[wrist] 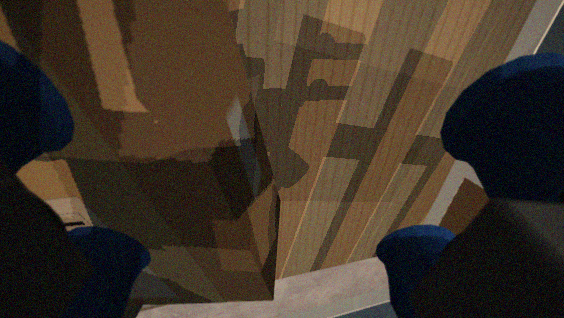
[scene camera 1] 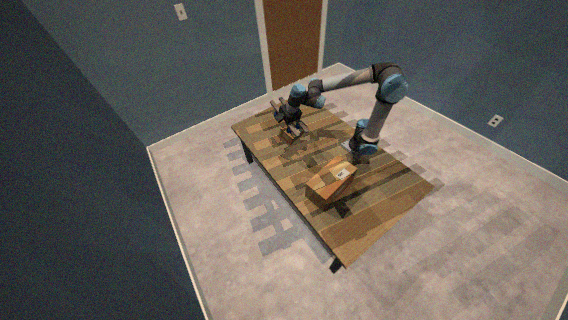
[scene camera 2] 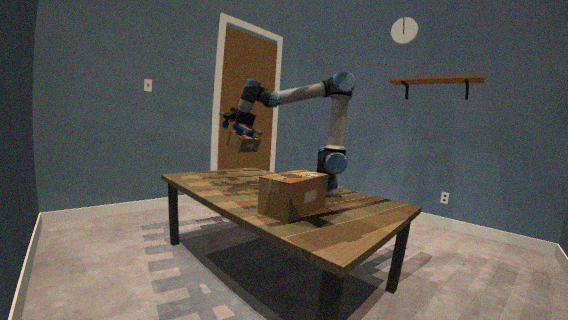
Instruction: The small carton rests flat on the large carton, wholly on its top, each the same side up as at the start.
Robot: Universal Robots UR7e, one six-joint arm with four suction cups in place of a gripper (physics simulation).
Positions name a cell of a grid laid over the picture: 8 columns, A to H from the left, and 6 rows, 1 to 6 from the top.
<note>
The suction head (wrist: H3) carries a small carton (wrist: C3); nothing else touches it. A large carton (scene camera 2: E4) rests on the table.
The large carton is seen too in scene camera 1 (scene camera 1: E4). The wrist view misses the large carton: it is out of frame.
</note>
